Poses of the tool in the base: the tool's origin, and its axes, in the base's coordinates. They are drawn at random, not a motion.
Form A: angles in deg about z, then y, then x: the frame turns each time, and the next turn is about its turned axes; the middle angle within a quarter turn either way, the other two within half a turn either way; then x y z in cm.
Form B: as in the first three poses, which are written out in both.
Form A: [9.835 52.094 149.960 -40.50 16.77 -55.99]
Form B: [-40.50 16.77 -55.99 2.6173 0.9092 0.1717]
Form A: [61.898 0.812 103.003 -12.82 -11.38 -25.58]
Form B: [-12.82 -11.38 -25.58 1.7977 0.0142 1.0803]
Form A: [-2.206 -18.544 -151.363 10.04 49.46 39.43]
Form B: [10.04 49.46 39.43 -2.6418 -0.3237 -0.0385]
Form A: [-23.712 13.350 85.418 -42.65 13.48 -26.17]
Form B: [-42.65 13.48 -26.17 1.4908 0.2330 -0.4139]
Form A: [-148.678 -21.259 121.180 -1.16 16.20 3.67]
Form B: [-1.16 16.20 3.67 2.1150 -0.3710 -2.5949]
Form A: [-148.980 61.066 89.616 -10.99 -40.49 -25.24]
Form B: [-10.99 -40.49 -25.24 1.5641 1.0658 -2.6002]
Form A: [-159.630 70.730 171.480 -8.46 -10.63 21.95]
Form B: [-8.46 -10.63 21.95 2.9929 1.2345 -2.7861]
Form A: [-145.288 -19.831 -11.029 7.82 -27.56 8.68]
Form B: [7.82 -27.56 8.68 -0.1925 -0.3461 -2.5358]
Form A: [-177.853 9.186 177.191 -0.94 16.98 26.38]
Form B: [-0.94 16.98 26.38 3.0926 0.1603 -3.1041]
